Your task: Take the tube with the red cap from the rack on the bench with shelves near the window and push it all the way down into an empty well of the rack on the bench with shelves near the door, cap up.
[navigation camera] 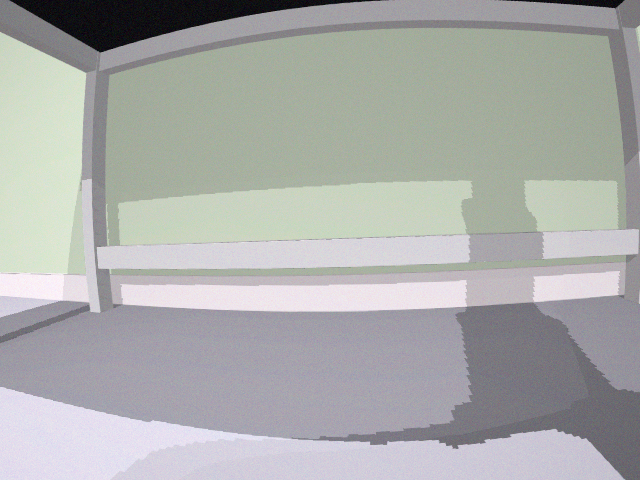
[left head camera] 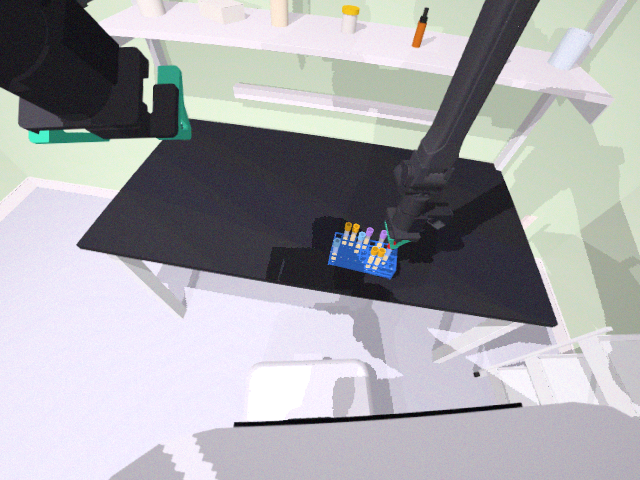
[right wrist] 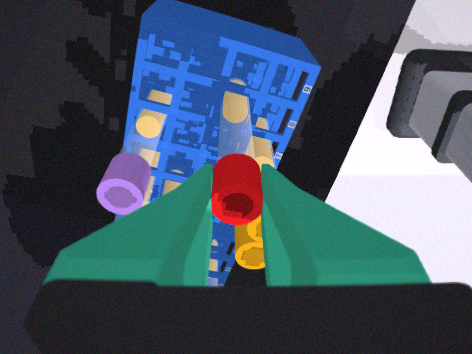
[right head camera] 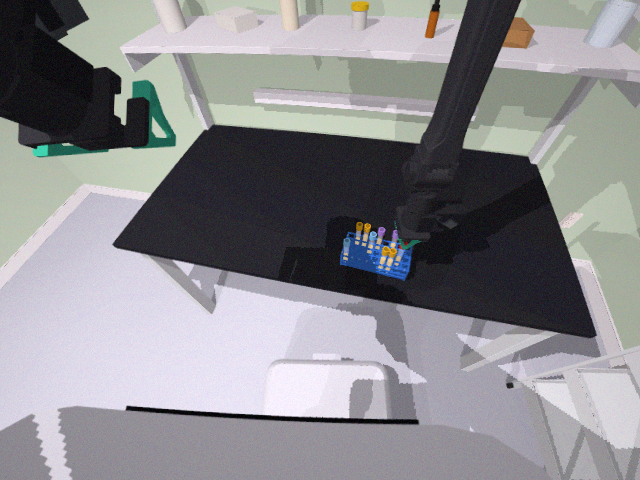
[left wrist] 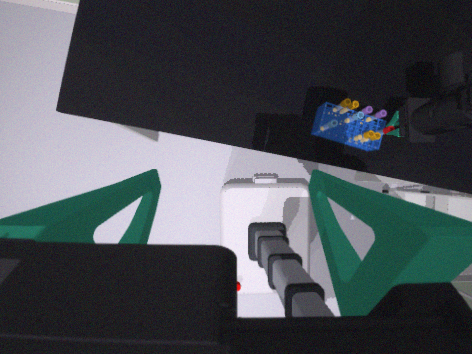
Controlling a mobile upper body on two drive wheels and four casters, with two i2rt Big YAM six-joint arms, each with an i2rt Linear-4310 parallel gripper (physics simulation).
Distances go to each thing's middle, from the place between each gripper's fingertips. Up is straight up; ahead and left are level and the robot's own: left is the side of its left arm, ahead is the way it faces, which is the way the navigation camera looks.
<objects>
The blue rack point(right head camera: 358, 257) lies 500 mm below my left hand, 370 mm to the right of it and 150 mm ahead of it.
My right hand is 30 mm short of the blue rack, 60 mm to the right of it and 90 mm above it.
</objects>
